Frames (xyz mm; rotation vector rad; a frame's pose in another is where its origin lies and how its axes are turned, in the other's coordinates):
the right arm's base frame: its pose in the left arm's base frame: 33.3 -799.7 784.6 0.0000 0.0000 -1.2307
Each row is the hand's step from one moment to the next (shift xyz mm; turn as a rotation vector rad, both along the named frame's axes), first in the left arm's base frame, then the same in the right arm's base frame.
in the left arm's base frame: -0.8 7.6 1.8 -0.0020 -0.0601 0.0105
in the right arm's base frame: -7.4 1.8 1.8 0.0560 -0.0219 0.0105
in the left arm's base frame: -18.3 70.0 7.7 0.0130 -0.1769 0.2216
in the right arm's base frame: -72.1 6.1 7.7 0.1711 -0.0468 0.2216
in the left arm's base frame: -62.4 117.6 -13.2 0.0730 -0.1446 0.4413
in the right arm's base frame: -131.7 -19.6 -13.2 0.1607 0.0206 0.4413
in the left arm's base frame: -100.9 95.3 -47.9 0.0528 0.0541 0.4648
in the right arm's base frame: -123.5 -63.3 -47.9 -0.0334 0.0678 0.4648
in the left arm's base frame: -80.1 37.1 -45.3 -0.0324 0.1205 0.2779
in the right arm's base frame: -61.7 -63.1 -45.3 -0.1244 0.0097 0.2779
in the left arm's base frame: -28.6 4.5 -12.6 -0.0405 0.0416 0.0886
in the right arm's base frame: -13.8 -25.5 -12.6 -0.0527 -0.0243 0.0886
